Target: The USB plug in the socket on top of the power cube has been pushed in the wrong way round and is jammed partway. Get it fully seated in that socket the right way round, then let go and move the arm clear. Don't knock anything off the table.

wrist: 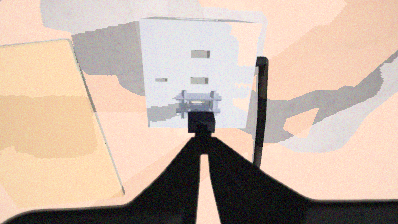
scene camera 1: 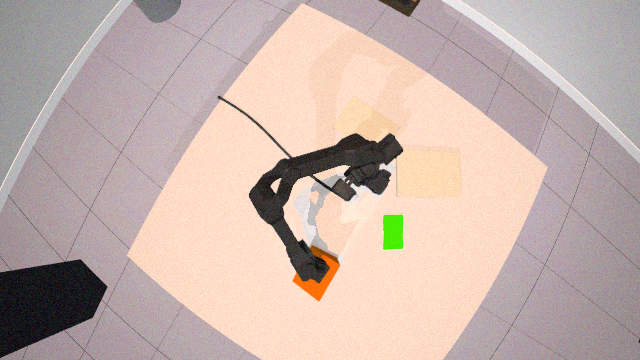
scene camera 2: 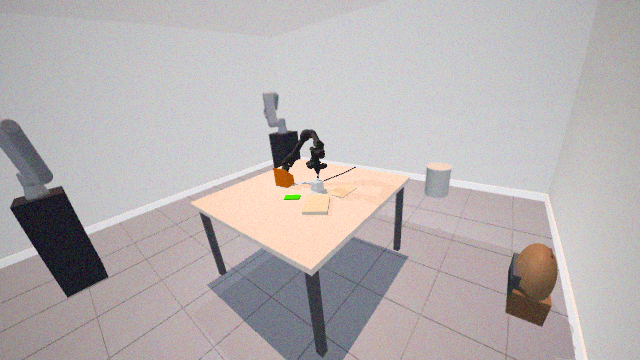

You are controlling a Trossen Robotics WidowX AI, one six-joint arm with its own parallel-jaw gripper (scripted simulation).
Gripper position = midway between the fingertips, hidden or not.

My gripper [scene camera 1: 355,173] carries a black USB plug [wrist: 201,121]. Also in view: a tan flat pad [scene camera 1: 357,117] and a white power cube [wrist: 199,55].
The tan flat pad is seen too in the wrist view [wrist: 61,154]. My gripper also shows in the wrist view [wrist: 203,144].
